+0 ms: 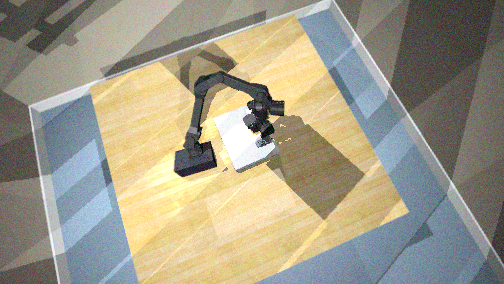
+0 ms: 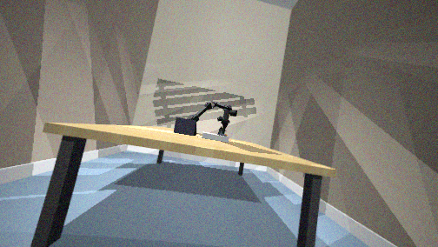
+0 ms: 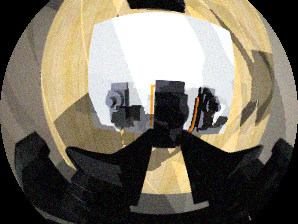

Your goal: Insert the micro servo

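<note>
The white deck is 120 mm behind my gripper tip, 20 mm to the right of it and 80 mm below it.
</note>
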